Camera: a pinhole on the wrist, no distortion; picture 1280 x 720 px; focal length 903.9 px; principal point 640.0 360.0 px. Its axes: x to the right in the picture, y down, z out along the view. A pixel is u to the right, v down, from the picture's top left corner.
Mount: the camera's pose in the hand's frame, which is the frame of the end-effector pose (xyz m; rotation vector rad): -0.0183 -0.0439 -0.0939 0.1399 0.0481 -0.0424
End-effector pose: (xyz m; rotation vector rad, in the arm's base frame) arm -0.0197 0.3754 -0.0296 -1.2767 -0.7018 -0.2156
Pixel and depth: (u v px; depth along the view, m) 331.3 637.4 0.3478
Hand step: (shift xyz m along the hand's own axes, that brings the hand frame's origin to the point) -0.1163 0.0175 0.2709
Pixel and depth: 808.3 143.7 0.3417
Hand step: 0.0568 -0.1752 0.2295
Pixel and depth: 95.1 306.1 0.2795
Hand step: -0.1746 -0.0931 0.1888
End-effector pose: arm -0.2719 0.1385 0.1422 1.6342 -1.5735 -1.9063
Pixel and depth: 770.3 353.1 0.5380
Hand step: 0.0831 -0.1265 0.4337
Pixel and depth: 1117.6 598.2 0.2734
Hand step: 0.1414 -0.0166 0.1791
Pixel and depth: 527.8 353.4 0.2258
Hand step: -0.0362 -0.0761 0.1306
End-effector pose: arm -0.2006 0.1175 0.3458 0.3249 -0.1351 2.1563
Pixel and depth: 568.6 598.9 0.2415
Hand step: -0.0236 -0.0139 0.1548
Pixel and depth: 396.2 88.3 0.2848
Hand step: -0.0861 -0.1656 0.1799
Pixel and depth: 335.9 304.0 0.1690
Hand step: -0.0679 -0.0758 0.0747
